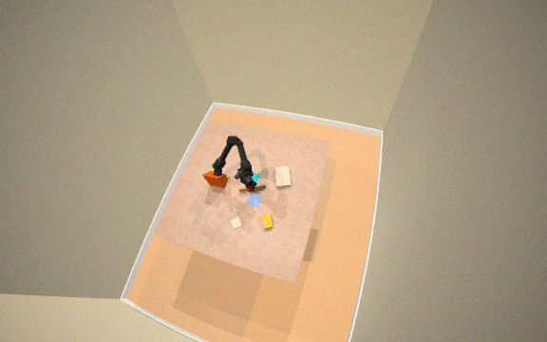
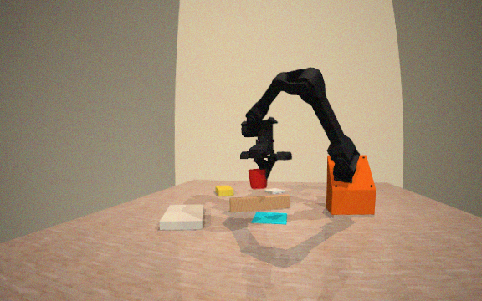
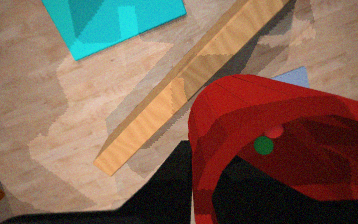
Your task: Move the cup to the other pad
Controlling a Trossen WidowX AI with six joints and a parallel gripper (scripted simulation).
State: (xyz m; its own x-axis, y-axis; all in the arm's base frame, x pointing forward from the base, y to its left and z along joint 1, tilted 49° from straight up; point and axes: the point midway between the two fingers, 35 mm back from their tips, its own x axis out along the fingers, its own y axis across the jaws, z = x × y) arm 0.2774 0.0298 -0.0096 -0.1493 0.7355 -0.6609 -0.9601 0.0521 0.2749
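My gripper tip is now 40 mm past the cyan pad, 110 mm to the right of it and 120 mm above it. Also, from my gripper tip: light blue pad 60 mm ahead, 70 mm to the right, 120 mm below; then wooden bar 10 mm ahead, 20 mm to the left, 100 mm below; then red cup 30 mm ahead, 10 mm to the right.
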